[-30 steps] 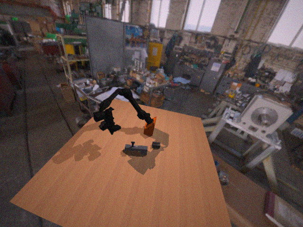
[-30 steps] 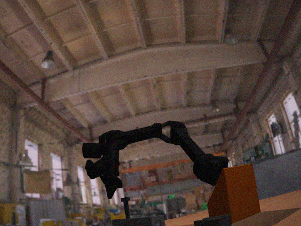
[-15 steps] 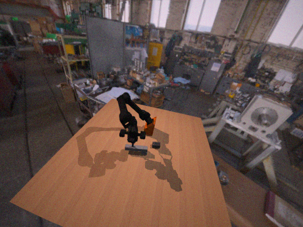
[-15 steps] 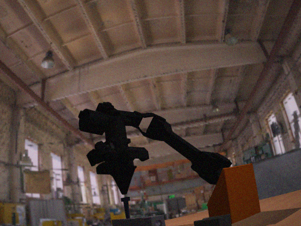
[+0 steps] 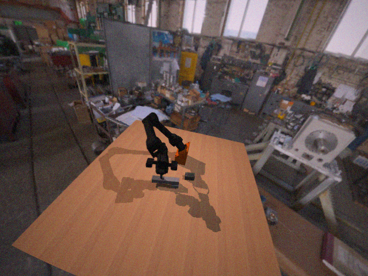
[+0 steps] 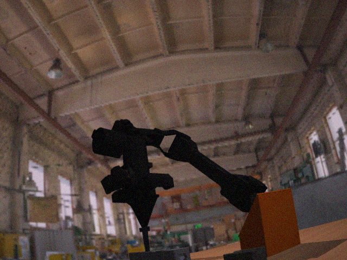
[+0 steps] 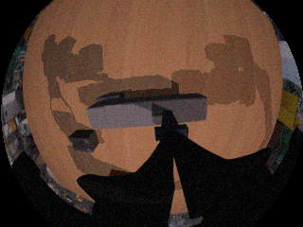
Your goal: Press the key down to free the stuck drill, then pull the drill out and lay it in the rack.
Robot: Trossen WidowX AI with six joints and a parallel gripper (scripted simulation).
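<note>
Now: gripper tip 3 cm above the small dark key. The rest, counted from my gripper tip: grey fixture block (1 cm behind, 3 cm to the left, 8 cm below); dark grey rack (12 cm behind, 18 cm to the left, 10 cm below); drill (1 cm behind, 5 cm to the left, 7 cm below).
</note>
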